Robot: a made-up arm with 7 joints. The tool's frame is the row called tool.
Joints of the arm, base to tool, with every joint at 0 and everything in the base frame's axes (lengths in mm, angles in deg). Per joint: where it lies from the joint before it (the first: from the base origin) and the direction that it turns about. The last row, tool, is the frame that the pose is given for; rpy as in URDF.
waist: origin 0 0 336 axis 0 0 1
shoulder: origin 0 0 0 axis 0 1 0
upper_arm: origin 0 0 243 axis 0 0 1
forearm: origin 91 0 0 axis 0 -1 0
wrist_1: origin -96 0 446 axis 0 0 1
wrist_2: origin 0 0 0 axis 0 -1 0
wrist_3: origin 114 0 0 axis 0 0 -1
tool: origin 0 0 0 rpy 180 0 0
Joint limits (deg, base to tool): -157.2..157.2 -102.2..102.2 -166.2..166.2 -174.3..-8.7 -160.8..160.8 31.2..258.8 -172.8..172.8
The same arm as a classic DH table. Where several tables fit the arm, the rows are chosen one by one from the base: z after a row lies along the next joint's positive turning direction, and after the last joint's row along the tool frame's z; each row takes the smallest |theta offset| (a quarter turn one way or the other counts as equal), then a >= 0, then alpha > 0; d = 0 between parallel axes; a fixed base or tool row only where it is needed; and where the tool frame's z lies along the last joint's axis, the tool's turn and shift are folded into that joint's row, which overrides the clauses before.
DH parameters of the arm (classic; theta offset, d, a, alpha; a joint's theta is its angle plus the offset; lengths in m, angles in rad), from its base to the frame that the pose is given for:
waist: 0 0.336 0 -1.5708
shoulder: 0 0 0 1.5708
upper_arm: 0 0.243 0.091 1.5708
forearm: 0 0 -0.096 -1.5708
wrist_1: 0 0.446 0 1.5708
wrist_2: 0 0 0.114 1.5708
wrist_3: 0 0 0 0
Joint limits (rad, base to tool): -2.7437..2.7437 -1.7837..1.7837 -2.9007..2.9007 -3.0421..-0.1518 -2.8065..2.8065 0.5445..4.5169 -3.0159..3.0159

